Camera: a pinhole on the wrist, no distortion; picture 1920 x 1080 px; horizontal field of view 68.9 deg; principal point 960.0 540.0 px. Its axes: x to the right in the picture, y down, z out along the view. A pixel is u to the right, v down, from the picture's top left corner.
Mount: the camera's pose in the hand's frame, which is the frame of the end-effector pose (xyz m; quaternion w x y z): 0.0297 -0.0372 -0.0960 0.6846 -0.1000 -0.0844 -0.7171
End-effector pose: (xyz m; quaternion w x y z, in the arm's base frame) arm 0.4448 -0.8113 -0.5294 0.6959 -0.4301 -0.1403 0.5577
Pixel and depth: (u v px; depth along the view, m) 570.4 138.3 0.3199
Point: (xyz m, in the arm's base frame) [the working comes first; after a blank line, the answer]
In the camera's frame: -0.0891 -0.0918 0.3199

0.2100 -0.7698 -0.5048
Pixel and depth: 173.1 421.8 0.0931
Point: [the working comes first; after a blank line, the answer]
In the camera's frame: -0.0524 -0.0079 0.0931

0.4423 -0.7957 -0.5770
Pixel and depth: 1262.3 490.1 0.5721
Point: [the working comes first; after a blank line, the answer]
In the camera's frame: 0.1236 -0.0204 0.5721

0.1268 -0.5773 -0.2404
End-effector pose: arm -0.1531 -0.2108 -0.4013 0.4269 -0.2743 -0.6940 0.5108
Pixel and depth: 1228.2 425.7 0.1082
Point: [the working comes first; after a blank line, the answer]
In the camera's frame: 0.0207 -0.0088 0.1082

-0.1749 -0.2081 -0.3685
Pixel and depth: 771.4 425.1 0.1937
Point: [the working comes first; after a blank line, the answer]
In the camera's frame: -0.0261 -0.0159 0.1937

-0.2389 -0.2217 -0.4411
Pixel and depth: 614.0 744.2 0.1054
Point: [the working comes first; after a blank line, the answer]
In the camera's frame: -0.0261 0.0154 0.1054

-0.1767 -0.1654 -0.3994
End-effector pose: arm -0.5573 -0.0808 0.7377 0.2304 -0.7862 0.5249 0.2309
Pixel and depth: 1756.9 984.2 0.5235
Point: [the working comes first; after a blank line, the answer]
In the camera's frame: 0.2981 0.1662 0.5235

-0.3640 0.1378 0.2608
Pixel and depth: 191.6 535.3 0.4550
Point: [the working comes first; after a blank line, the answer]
In the camera's frame: -0.2498 -0.0015 0.4550

-0.8728 -0.0594 0.4486
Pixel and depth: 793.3 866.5 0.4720
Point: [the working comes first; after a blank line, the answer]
In the camera's frame: -0.0562 0.1101 0.4720

-0.6702 -0.0304 0.3574
